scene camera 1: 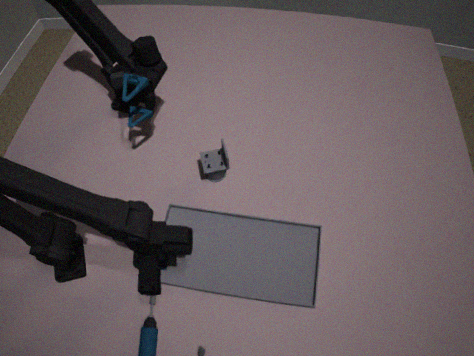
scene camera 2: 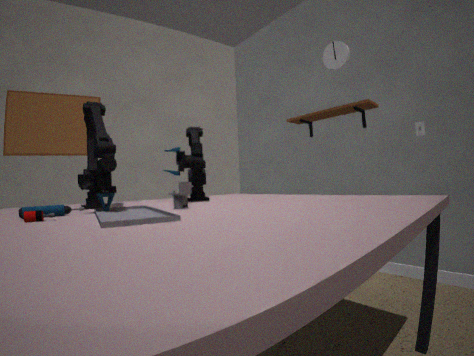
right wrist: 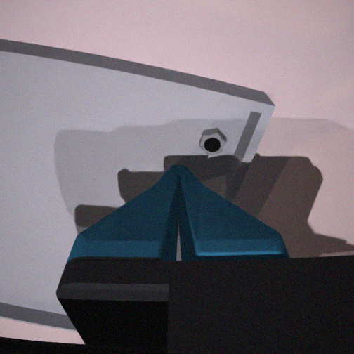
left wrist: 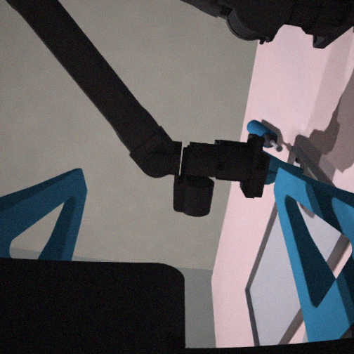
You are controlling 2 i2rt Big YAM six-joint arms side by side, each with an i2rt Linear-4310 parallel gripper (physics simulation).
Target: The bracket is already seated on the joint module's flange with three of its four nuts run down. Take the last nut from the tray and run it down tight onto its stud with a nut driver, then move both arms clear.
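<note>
The last nut lies in the tray, near one corner. My right gripper is shut and empty, pointing down, its fingertips close to the nut in the right wrist view. The grey bracket sits on the round joint module; its nuts are too small to tell apart. A blue-handled driver lies on the table beside the tray. My left gripper is open and empty, raised away from the bracket.
A red-handled tool lies near the blue driver; its grey tip shows at the bottom edge in scene camera 1. The right arm reaches over the tray's left end. The wall shelf is beyond the table.
</note>
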